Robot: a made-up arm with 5 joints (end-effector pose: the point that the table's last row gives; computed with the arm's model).
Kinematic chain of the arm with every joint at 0, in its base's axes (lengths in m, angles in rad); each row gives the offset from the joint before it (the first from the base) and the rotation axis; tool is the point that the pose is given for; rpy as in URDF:
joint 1: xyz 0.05 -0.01 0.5 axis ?
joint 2: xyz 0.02 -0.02 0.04 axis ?
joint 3: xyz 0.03 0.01 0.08 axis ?
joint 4: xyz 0.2 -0.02 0 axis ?
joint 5: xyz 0.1 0.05 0 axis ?
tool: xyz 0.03 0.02 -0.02 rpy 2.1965 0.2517 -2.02
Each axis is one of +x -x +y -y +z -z.
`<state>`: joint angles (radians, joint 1 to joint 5).
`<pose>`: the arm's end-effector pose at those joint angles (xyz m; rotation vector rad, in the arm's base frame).
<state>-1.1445 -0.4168 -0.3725 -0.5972 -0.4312</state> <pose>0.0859 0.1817 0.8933 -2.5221 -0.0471 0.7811</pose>
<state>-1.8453 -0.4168 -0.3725 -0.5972 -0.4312</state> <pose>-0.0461 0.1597 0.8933 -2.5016 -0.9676 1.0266</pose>
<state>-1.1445 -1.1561 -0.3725 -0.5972 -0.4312</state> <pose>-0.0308 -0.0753 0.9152 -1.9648 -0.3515 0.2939</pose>
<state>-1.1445 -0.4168 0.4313 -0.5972 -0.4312</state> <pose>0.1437 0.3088 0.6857 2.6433 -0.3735 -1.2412</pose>
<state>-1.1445 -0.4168 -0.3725 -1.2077 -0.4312</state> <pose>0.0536 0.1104 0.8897 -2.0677 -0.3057 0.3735</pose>
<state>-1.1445 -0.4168 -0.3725 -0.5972 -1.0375</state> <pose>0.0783 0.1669 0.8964 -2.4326 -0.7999 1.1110</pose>
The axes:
joint 1: -z
joint 2: +y
joint 3: +y
joint 4: +y
joint 5: -x

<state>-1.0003 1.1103 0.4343 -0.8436 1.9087</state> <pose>0.1636 0.1568 0.2555 1.2265 -0.8358 1.3679</pose>
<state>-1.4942 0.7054 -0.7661 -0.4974 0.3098</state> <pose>0.0491 0.4092 0.6411 2.8042 -0.6206 -0.3800</pose>
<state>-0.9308 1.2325 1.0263 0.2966 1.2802</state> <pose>-0.0411 -0.1213 0.3326 0.1503 0.4509 0.3120</pose>
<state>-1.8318 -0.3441 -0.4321 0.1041 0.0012</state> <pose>-0.0604 0.2484 0.8308 2.7886 0.1776 -0.6617</pose>
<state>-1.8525 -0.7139 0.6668 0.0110 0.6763</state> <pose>-0.0614 0.2919 0.6061 2.4507 -0.3782 0.3498</pose>
